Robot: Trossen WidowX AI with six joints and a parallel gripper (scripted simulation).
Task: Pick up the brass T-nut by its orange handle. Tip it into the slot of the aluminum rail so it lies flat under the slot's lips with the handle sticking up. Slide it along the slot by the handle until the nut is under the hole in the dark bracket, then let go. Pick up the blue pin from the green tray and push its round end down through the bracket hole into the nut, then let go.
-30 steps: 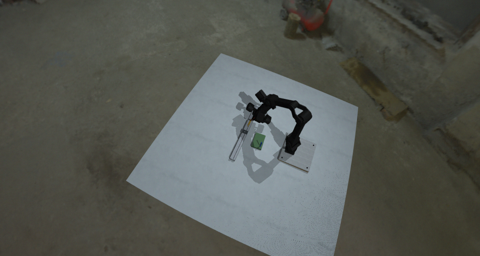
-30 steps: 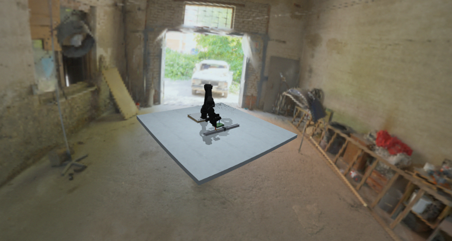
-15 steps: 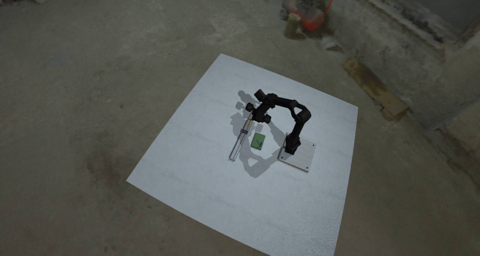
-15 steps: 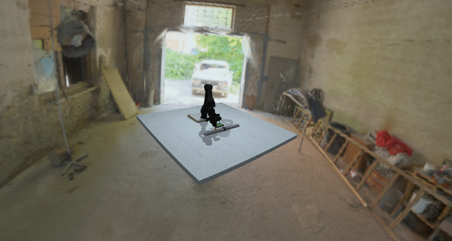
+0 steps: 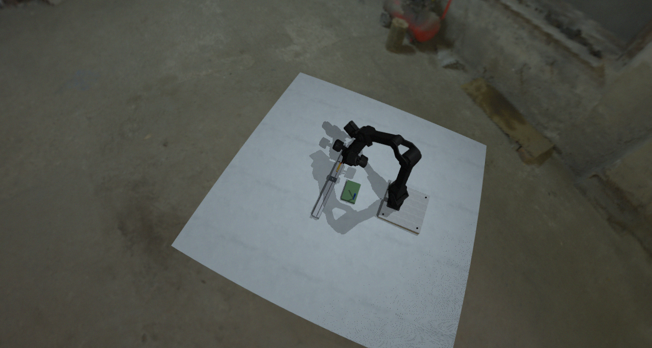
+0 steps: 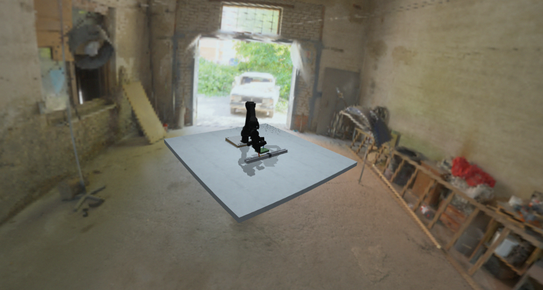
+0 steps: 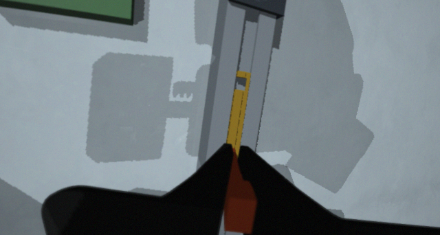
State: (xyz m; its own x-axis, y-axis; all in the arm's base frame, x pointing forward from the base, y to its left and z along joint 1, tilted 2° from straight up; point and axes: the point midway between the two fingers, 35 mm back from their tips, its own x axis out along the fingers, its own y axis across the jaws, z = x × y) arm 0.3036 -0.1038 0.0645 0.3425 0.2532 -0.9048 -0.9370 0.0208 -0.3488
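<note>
The brass T-nut is 2 cm to the left of my gripper tip. The rest, counted from my gripper tip: aluminum rail (1 cm ahead, 9 cm to the left, 3 cm below); then green tray (11 cm behind, 14 cm to the left, 4 cm below); then blue pin (12 cm behind, 15 cm to the left, 2 cm below).
</note>
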